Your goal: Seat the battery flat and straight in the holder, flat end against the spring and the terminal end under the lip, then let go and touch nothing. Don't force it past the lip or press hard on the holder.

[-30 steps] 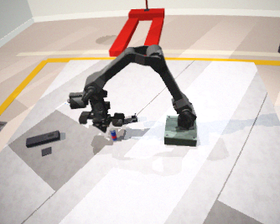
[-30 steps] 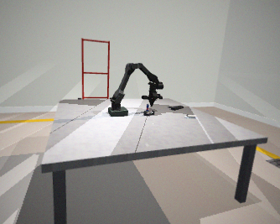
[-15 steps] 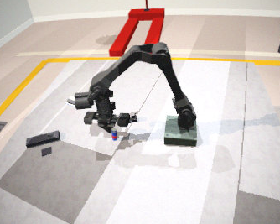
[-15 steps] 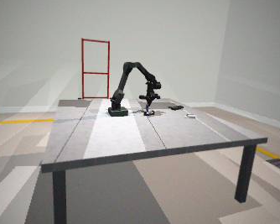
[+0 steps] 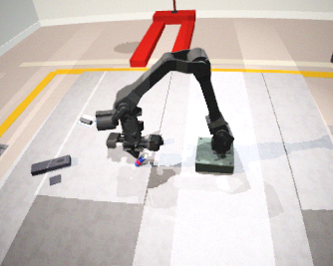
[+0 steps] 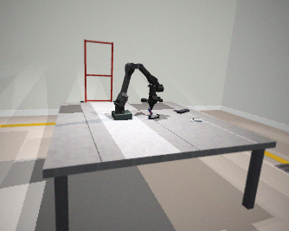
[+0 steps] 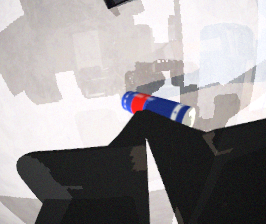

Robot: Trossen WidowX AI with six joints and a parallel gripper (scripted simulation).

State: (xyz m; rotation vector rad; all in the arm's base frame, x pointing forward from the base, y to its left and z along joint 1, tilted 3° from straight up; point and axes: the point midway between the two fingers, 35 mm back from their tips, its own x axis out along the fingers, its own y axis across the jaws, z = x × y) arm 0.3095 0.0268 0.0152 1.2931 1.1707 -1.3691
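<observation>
My gripper tip is 2 cm past the battery and 2 cm above it.
</observation>
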